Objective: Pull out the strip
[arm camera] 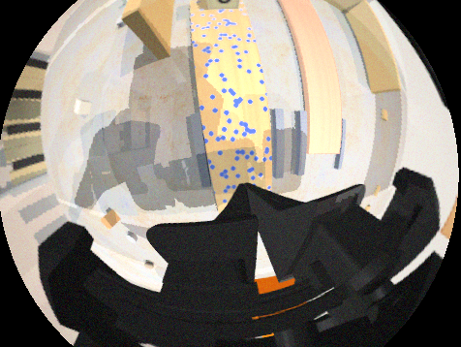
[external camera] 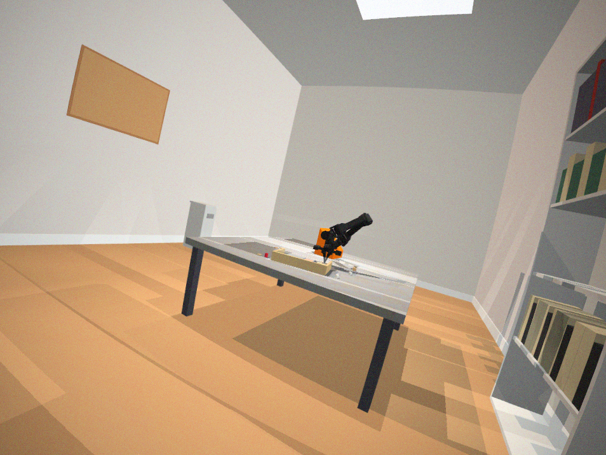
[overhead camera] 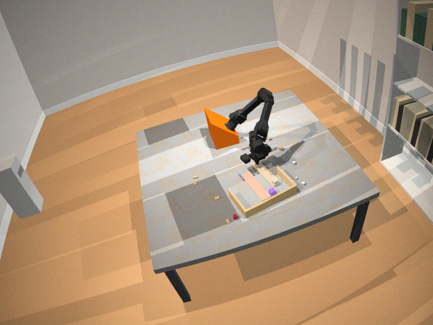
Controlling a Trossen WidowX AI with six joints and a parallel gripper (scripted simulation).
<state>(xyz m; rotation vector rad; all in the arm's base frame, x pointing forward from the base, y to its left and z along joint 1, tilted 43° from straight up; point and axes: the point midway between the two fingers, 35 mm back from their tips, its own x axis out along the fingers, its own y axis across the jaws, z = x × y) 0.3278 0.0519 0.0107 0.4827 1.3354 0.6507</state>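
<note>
Right now my gripper tip is 20 cm short of the labelled cube, 2 cm to the right of it and 2 cm below it.
</note>
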